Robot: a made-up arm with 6 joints. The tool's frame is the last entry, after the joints.
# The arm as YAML. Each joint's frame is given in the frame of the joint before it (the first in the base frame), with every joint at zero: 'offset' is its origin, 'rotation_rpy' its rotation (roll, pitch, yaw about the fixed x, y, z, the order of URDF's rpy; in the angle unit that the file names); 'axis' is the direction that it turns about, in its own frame. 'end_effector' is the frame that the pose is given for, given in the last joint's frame.
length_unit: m
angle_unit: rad
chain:
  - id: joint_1
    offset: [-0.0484, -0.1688, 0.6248]
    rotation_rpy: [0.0, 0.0, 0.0]
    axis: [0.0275, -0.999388, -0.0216]
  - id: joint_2
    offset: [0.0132, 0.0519, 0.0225]
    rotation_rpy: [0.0, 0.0, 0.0]
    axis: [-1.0, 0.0, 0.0]
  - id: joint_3
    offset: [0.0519, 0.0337, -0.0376]
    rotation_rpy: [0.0, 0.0, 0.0]
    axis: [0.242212, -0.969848, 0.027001]
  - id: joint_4
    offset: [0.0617, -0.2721, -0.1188]
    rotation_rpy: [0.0, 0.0, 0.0]
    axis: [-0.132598, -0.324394, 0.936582]
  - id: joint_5
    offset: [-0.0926, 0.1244, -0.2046]
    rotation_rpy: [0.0, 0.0, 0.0]
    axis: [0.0, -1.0, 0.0]
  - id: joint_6
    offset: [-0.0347, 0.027, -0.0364]
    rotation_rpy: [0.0, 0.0, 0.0]
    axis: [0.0, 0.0, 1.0]
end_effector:
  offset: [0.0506, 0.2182, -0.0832]
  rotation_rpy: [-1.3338, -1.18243, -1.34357]
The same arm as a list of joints. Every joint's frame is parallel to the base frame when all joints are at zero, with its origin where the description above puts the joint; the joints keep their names.
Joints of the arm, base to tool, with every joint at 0 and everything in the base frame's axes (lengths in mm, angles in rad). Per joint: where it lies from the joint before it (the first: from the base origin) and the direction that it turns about. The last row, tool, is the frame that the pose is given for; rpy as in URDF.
joint_1: origin -48.4 -168.8 624.8 axis 0.0275 -0.999388 -0.0216
joint_2: origin 13.2 51.9 22.5 axis -x
joint_3: origin 51.9 33.7 -37.6 axis 0.242212 -0.969848 0.027001
joint_4: origin 61.7 -272.1 -118.8 axis -0.132598 -0.324394 0.936582
joint_5: origin -92.6 124.4 -204.6 axis -y
joint_6: origin -34.7 27.0 -36.4 axis +z
tool: origin 50.6 218.2 -83.2 rpy -1.3338 -1.1824 -1.3436

